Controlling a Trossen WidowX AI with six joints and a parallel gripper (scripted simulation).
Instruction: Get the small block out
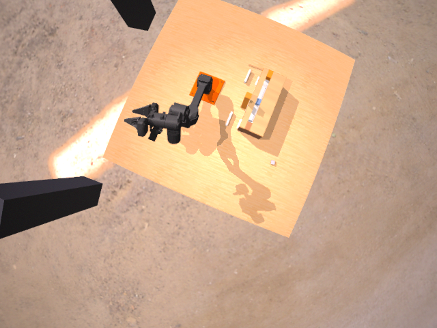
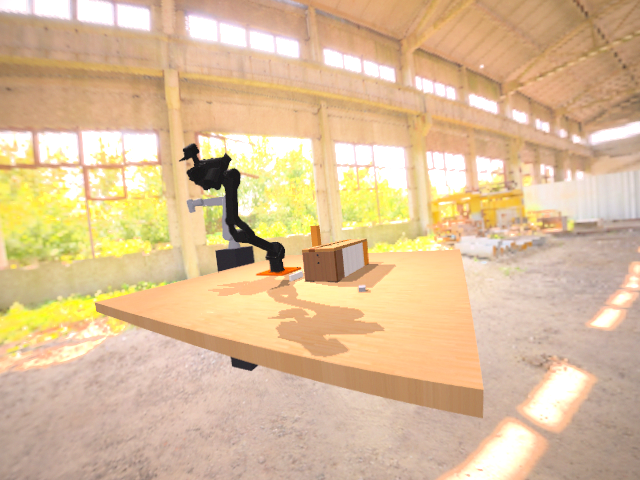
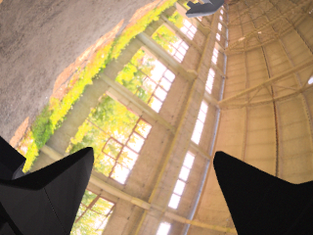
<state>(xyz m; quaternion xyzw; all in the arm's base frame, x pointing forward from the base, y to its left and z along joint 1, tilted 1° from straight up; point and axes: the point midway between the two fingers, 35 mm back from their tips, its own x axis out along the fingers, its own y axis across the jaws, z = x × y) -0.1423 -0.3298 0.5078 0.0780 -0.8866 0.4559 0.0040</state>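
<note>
Right now the wooden box is 49 cm ahead of my gripper tip, 45 cm below it and 34 cm to the left of it. From my gripper tip the other things lie so: orange bar: 44 cm ahead, 40 cm below, 31 cm to the left; blue-grey block: 50 cm ahead, 42 cm below, 34 cm to the left.
</note>
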